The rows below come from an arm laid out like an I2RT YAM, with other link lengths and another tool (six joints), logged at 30 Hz.
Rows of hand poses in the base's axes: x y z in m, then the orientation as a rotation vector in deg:
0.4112, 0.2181, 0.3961, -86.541, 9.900, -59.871
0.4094, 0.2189, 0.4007, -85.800, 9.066, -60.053
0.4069, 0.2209, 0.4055, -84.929, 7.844, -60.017
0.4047, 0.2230, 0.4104, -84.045, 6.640, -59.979
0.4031, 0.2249, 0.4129, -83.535, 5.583, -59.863
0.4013, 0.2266, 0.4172, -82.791, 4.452, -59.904
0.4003, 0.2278, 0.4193, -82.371, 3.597, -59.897
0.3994, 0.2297, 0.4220, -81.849, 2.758, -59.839
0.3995, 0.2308, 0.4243, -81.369, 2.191, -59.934
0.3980, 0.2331, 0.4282, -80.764, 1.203, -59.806
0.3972, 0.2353, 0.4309, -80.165, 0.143, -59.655
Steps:
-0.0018, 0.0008, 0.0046, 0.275, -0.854, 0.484
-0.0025, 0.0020, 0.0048, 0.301, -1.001, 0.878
-0.0022, 0.0021, 0.0049, 0.311, -0.999, 0.869
-0.0016, 0.0019, 0.0025, 0.065, -0.724, 0.773
-0.0018, 0.0017, 0.0043, 0.189, -0.948, 0.745
-0.0010, 0.0012, 0.0021, 0.028, -0.639, 0.562
-0.0009, 0.0019, 0.0027, 0.129, -0.646, 0.607
0.0001, 0.0011, 0.0023, 0.162, -0.562, 0.339
-0.0015, 0.0023, 0.0039, 0.149, -0.729, 0.753
-0.0008, 0.0022, 0.0027, 0.115, -0.757, 0.806

